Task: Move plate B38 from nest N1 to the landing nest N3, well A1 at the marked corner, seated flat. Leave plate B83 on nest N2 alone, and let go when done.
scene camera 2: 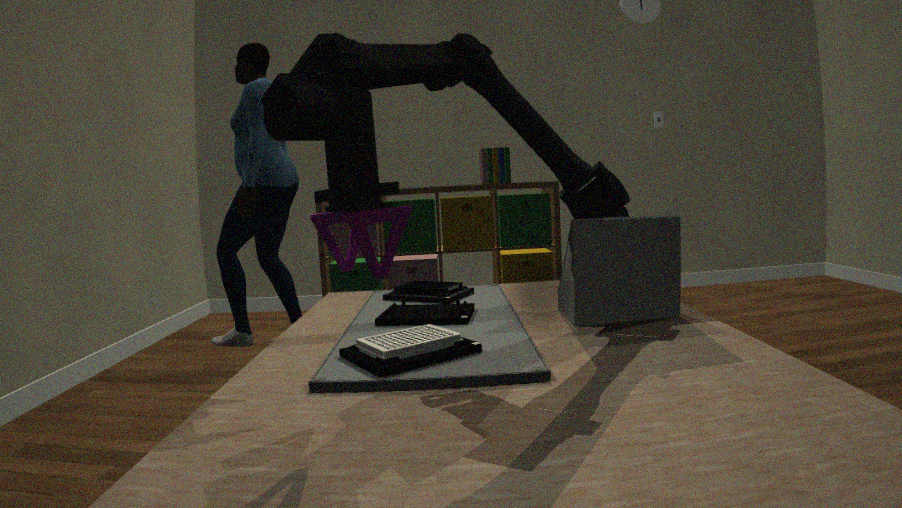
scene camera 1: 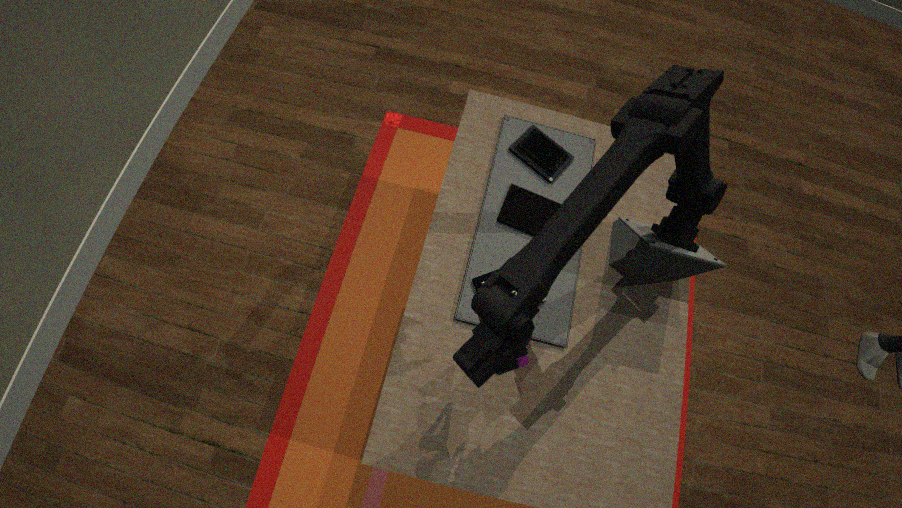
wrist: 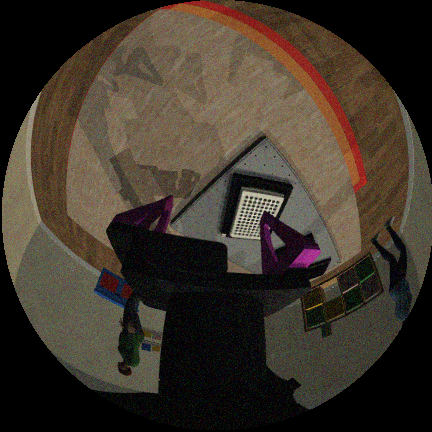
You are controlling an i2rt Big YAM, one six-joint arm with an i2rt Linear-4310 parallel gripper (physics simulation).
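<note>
A white well plate sits on the nearest black nest; the arm mostly hides this nest in scene camera 1. A middle black nest and a far black nest stand behind it. I cannot read plate or nest labels, nor tell surely whether a dark plate sits on either. My gripper is open and empty, with purple fingers pointing down. It hangs high above the nests' board. In the wrist view the right finger overlaps the white plate's corner.
The nests stand on a grey perforated board on the wooden table. The arm's grey base block stands right of the board in scene camera 2. A person and a shelf are in the background.
</note>
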